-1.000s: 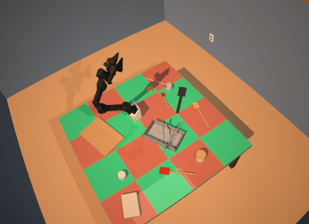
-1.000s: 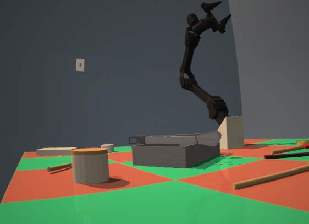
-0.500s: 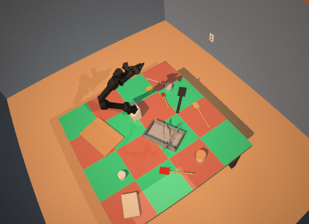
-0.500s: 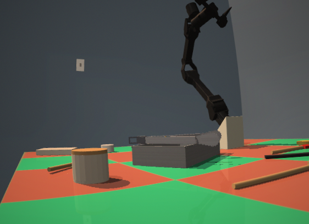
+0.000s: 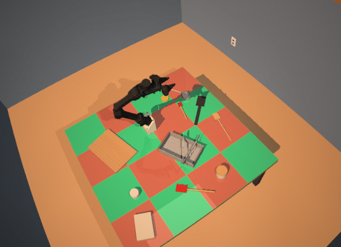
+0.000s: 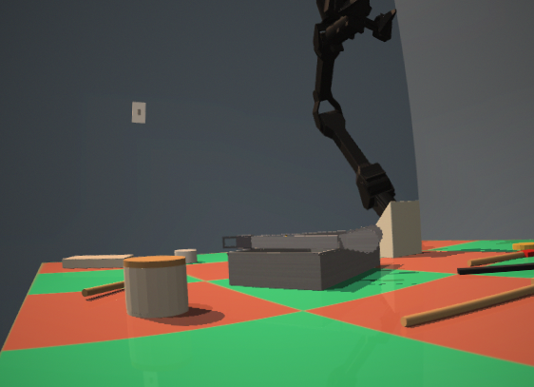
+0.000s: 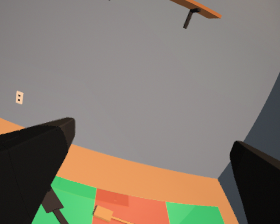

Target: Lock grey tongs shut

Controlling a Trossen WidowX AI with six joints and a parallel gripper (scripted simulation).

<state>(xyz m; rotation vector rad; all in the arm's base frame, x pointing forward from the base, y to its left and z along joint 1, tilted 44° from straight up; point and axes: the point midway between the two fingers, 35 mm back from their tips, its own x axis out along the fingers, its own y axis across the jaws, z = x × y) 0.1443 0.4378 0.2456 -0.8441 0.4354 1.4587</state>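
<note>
The yellow mark lies 230 mm ahead of my gripper tip, 90 mm to the right of it and 510 mm below it. From my gripper tip the other things lie so: roasting tin (180 mm ahead, 80 mm to the right, 560 mm below); black spatula (90 mm behind, 290 mm to the left, 580 mm below); orange-lidded canister (510 mm ahead, 50 mm to the left, 550 mm below).
</note>
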